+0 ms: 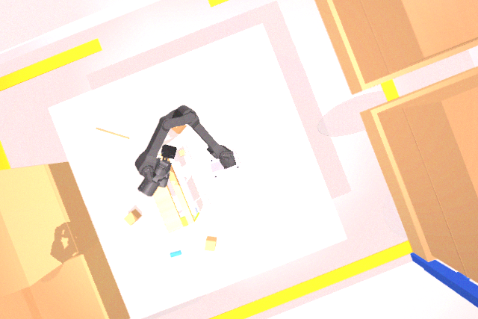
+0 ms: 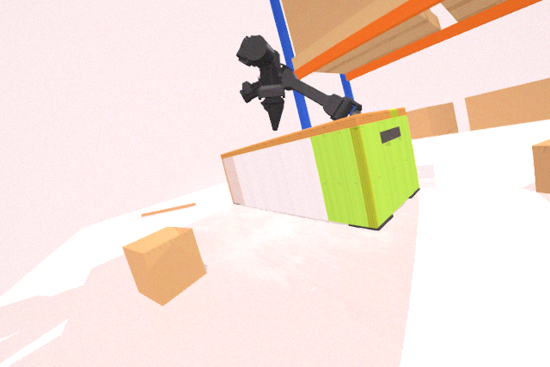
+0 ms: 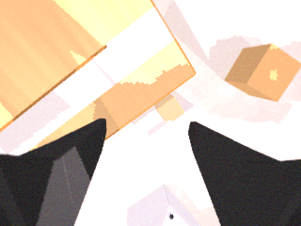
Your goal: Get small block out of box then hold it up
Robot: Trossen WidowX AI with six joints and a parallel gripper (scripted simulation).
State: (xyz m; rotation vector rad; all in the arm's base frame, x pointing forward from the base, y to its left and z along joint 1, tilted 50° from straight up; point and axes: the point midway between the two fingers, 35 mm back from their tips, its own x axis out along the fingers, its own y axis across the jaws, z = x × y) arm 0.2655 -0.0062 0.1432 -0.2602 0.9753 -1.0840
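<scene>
Now: gripper tip 140 mm above the pale yellow block, 50 mm past it and 20 mm to the left of it. The rest, counted from my gripper tip: thin orange stick: 280 mm ahead, 270 mm to the right, 150 mm below; long box: 140 mm to the left, 100 mm below, 40 mm ahead.
</scene>
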